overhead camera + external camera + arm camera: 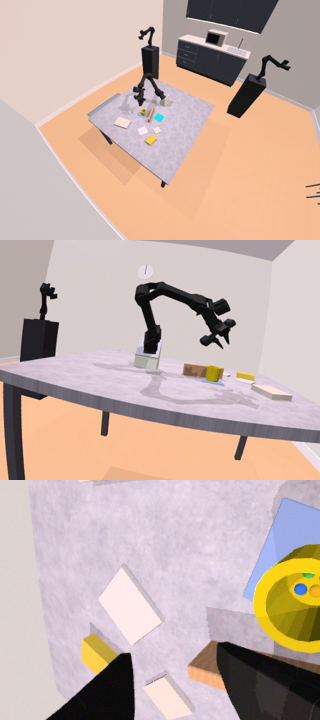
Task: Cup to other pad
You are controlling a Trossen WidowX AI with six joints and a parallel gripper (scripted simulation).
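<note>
My gripper tip is 140 mm above the yellow cup, 40 mm past it and 10 mm to the right of it. Also, from my gripper tip: light blue pad: 190 mm below, 30 mm behind, 10 mm to the left; then green marble: 160 mm below, 30 mm behind; then blue marble: 160 mm below, 30 mm behind, 20 mm to the left.
</note>
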